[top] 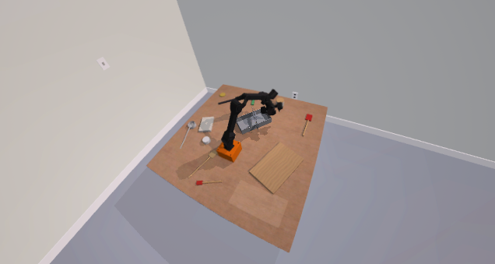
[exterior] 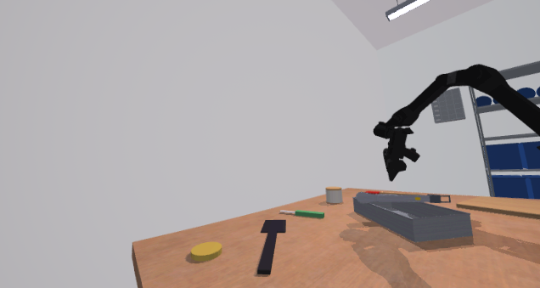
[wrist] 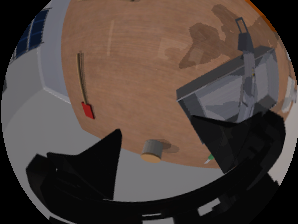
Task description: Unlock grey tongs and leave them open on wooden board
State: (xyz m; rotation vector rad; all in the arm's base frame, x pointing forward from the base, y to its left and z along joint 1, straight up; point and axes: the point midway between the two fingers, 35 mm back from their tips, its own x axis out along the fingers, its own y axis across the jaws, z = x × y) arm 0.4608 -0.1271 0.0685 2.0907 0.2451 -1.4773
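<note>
The grey roasting tin is 170 mm to the left of my gripper tip, 100 mm below it and 100 mm behind it. Also, from my gripper tip: red spatula (260 mm to the right, 160 mm ahead, 120 mm below); jar (250 mm ahead, 100 mm below, 80 mm to the left); green-handled tool (370 mm to the left, 190 mm ahead, 120 mm below).
</note>
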